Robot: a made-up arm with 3 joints. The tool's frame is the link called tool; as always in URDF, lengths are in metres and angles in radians. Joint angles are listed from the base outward.
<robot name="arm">
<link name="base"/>
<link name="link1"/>
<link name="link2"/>
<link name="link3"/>
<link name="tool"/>
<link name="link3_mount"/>
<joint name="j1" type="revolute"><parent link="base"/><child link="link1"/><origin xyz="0 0 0.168" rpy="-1.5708 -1.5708 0"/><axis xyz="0 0 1"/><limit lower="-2.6" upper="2.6"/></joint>
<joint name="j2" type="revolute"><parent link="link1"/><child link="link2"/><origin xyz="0.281 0.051 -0.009" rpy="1.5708 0 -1.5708"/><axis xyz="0 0 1"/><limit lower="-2.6" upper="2.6"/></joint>
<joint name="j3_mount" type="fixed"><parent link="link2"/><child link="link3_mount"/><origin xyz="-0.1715 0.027 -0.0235"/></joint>
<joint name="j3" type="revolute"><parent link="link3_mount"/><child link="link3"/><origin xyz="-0.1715 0.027 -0.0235" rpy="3.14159 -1.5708 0"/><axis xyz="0 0 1"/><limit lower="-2.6" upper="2.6"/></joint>
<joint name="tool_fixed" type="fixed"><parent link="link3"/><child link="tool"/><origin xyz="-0.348 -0.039 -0.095" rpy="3.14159 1.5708 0"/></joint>
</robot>
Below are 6 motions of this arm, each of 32 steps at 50 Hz.
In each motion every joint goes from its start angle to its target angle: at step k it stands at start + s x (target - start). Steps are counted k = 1, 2, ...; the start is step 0. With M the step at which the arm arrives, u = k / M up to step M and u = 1 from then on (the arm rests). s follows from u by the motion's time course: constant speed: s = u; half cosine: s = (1 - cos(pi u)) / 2; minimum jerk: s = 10 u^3 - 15 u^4 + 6 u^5.
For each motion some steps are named. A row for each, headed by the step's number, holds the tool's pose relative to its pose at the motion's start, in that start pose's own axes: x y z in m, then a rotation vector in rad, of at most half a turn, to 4 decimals.
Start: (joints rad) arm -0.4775 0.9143 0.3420
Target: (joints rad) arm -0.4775 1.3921 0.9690
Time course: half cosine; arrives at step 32
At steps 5, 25, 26, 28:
5: 0.0060 0.0011 -0.0059 -0.0370 0.0100 -0.0264
25: 0.1053 -0.0210 -0.1437 -0.5474 0.2492 -0.3492
26: 0.1086 -0.0235 -0.1504 -0.5649 0.2610 -0.3586
28: 0.1138 -0.0276 -0.1612 -0.5924 0.2800 -0.3732

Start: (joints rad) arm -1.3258 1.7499 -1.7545
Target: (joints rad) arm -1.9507 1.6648 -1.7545
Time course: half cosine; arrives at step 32
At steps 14, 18, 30, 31, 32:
14: 0.0216 -0.0748 0.0643 0.2482 0.0261 -0.0461
18: 0.0305 -0.1153 0.0884 0.3690 0.0390 -0.0654
30: 0.0452 -0.2023 0.1220 0.6133 0.0648 -0.0980
31: 0.0454 -0.2039 0.1224 0.6178 0.0652 -0.0985
32: 0.0455 -0.2045 0.1226 0.6193 0.0654 -0.0987

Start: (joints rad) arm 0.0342 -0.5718 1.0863
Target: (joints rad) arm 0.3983 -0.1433 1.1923
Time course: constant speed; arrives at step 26
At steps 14, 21, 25, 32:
14: 0.1430 0.0136 -0.1724 0.0299 0.2841 0.0571
21: 0.1963 0.0391 -0.2691 0.0305 0.4268 0.0993
25: 0.2202 0.0587 -0.3262 0.0265 0.5080 0.1274
32: 0.2254 0.0641 -0.3406 0.0250 0.5283 0.1349

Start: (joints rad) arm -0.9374 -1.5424 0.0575
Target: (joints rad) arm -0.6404 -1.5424 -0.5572
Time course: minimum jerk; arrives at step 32
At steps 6, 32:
6: 0.0003 -0.0202 0.0009 0.0445 0.0004 0.0000
32: 0.0052 -0.3846 -0.1266 0.9116 0.0084 -0.0022

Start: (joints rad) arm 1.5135 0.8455 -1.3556
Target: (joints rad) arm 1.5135 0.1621 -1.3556
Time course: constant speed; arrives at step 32
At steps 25, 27, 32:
25: 0.0803 0.0558 -0.2555 0.0000 0.5216 0.1140
27: 0.0805 0.0606 -0.2771 0.0000 0.5633 0.1231
32: 0.0770 0.0724 -0.3311 0.0000 0.6676 0.1459

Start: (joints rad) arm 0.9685 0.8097 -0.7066
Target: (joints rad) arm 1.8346 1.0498 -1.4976
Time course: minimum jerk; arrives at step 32
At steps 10, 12, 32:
10: 0.0529 -0.0402 -0.0568 0.0270 0.0446 -0.1044
12: 0.0750 -0.0642 -0.0862 0.0392 0.0608 -0.1604
32: 0.1204 -0.2689 -0.2661 0.0746 0.0332 -0.5532

